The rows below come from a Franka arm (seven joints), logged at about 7 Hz.
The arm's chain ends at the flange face. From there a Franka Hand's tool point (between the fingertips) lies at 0.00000 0.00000 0.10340 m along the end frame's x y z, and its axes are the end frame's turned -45 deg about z.
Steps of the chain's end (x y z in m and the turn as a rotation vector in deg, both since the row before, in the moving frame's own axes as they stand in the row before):
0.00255, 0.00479, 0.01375, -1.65, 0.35, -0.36
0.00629, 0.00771, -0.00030, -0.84, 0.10, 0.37
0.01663, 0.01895, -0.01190, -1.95, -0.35, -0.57
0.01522, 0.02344, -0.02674, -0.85, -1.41, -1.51
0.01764, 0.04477, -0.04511, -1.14, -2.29, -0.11
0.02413, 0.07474, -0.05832, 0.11, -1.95, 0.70
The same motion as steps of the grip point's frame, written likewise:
-0.00323, 0.00775, 0.01371, -1.41, -0.92, -0.36
-0.00195, 0.01110, -0.00031, -0.66, -0.52, 0.37
-0.00456, 0.02721, -0.01196, -1.13, -1.63, -0.57
-0.00871, 0.02666, -0.02678, 0.40, -1.60, -1.51
-0.02356, 0.04267, -0.04521, 0.81, -2.43, -0.11
-0.03812, 0.06727, -0.05838, 1.46, -1.30, 0.70

